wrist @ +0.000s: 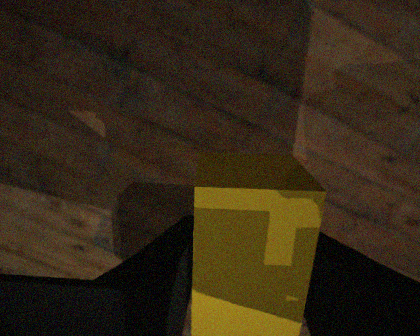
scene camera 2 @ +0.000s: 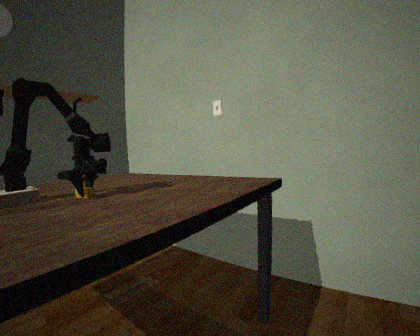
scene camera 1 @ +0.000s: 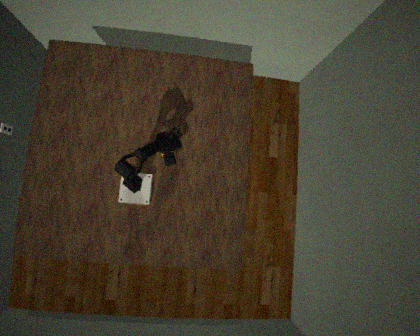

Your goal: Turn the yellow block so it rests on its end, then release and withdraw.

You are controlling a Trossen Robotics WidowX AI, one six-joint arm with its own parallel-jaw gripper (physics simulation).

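Observation:
The yellow block (scene camera 1: 161, 154) (scene camera 2: 78, 193) (wrist: 247, 245) lies on its long side on the brown table (scene camera 1: 200, 215) (scene camera 2: 165, 205). In the wrist view its long upper face points at the camera, and its near end runs out of the bottom of the frame. My gripper (scene camera 2: 85, 192) (wrist: 241, 229) points down and is shut on the block, one dark finger against each long side. In the scene camera 2 view the fingers partly cover the block at table level. In the scene camera 1 view the arm hides the fingertips and most of the block.
The arm's white base plate (scene camera 1: 145, 196) (scene camera 2: 19, 192) is on the table. The table's right edge (scene camera 1: 250, 150) is to the right of the arm in the scene camera 1 view. Walls stand beyond the table, and the arm's shadow falls across its top.

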